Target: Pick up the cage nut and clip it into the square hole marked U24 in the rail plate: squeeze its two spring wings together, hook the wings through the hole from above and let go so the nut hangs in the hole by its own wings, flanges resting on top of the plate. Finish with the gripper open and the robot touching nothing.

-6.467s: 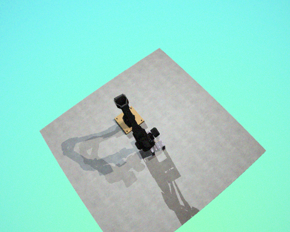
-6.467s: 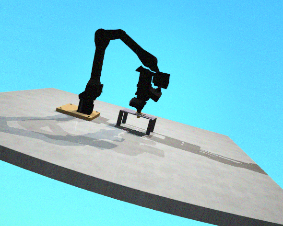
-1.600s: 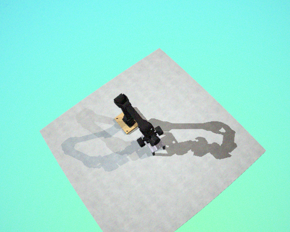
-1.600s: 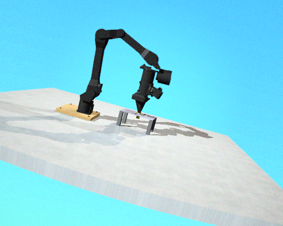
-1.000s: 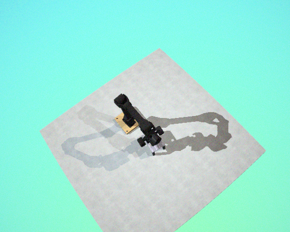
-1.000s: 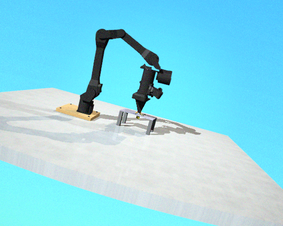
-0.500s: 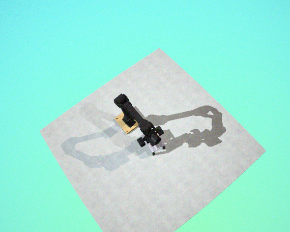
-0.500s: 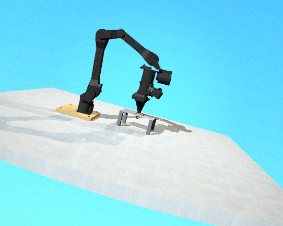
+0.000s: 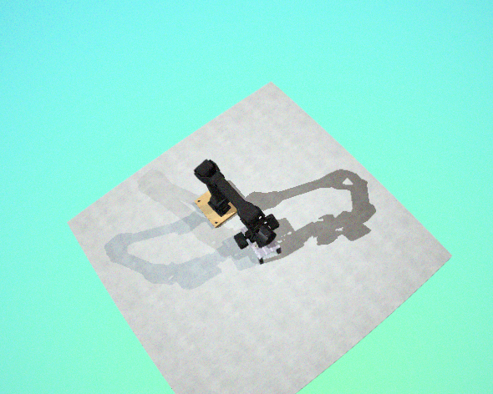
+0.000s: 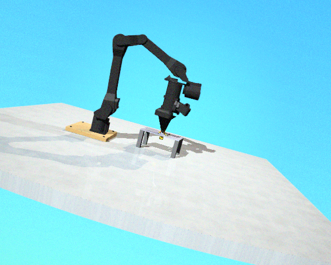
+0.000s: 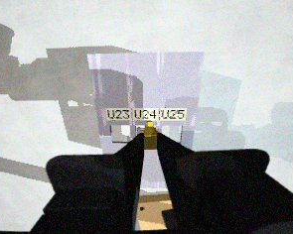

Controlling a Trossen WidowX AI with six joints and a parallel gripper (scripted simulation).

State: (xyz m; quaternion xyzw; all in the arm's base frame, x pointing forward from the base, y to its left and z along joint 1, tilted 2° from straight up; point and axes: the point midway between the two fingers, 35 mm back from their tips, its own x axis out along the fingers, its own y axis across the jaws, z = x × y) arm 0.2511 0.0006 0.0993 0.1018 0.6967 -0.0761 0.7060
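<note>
Now: gripper tip 10 mm above the cage nut.
</note>
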